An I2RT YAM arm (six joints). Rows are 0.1 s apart.
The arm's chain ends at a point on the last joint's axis. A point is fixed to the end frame.
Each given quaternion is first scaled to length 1.
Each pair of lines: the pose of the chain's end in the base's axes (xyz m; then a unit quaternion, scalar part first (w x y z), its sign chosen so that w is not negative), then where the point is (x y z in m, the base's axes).
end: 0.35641, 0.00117, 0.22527, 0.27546, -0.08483, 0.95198, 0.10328
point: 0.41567 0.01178 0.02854
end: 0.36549, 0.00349, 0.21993, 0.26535, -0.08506, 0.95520, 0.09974
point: 0.42073 0.01228 0.02195
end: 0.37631, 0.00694, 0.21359, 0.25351, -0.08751, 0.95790, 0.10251
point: 0.42670 0.01644 0.01435
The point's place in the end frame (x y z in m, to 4 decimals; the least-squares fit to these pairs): 0.0561 -0.0322 0.1953
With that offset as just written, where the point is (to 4 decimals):
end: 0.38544, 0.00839, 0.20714, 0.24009, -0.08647, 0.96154, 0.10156
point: 0.4303 0.0170 0.0065
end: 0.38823, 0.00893, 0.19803, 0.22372, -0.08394, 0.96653, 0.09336
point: 0.4265 0.0136 -0.0041
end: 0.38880, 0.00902, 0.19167, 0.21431, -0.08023, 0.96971, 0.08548
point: 0.4233 0.0101 -0.0112
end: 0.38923, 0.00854, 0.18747, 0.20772, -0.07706, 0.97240, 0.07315
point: 0.4211 0.0044 -0.0157
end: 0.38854, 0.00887, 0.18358, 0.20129, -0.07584, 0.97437, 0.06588
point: 0.4179 0.0016 -0.0199
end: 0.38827, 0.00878, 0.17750, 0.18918, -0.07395, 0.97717, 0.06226
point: 0.4126 -0.0004 -0.0266
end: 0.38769, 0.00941, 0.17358, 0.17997, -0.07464, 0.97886, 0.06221
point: 0.4083 -0.0001 -0.0309
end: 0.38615, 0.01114, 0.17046, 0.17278, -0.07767, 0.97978, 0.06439
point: 0.4039 0.0022 -0.0343
